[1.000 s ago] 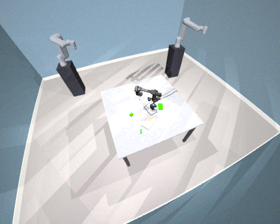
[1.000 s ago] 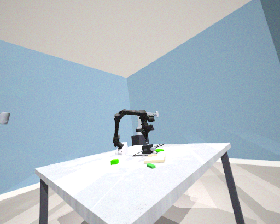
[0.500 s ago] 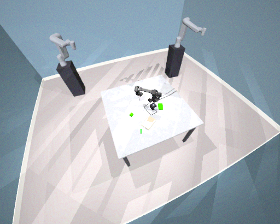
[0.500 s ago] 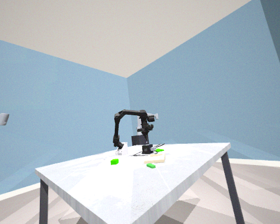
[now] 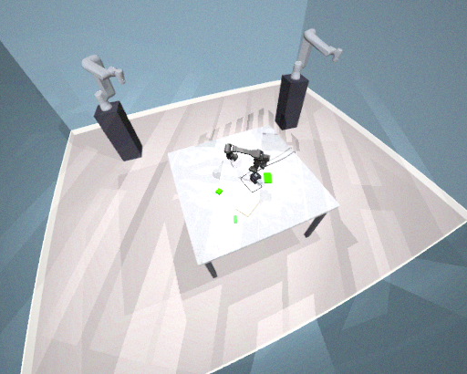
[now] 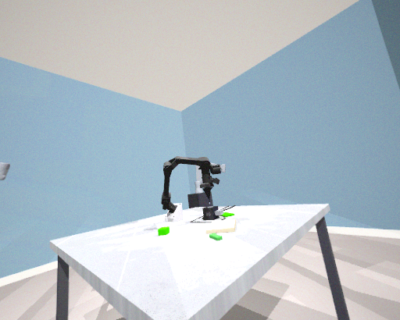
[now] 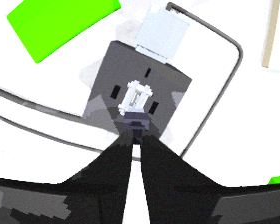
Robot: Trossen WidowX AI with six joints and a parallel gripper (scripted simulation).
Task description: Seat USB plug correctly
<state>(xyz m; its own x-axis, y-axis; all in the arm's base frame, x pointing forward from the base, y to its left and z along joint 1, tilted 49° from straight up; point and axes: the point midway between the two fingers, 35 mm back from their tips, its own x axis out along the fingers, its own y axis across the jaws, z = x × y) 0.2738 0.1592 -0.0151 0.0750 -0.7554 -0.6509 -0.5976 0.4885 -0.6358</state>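
My gripper tip is now 1 cm above the dark USB plug. From my gripper tip the other things lie so: white USB socket (7 cm below); then flat green block (13 cm below, 12 cm to the left, 1 cm ahead); then tan board (25 cm ahead, 16 cm to the right, 13 cm below).
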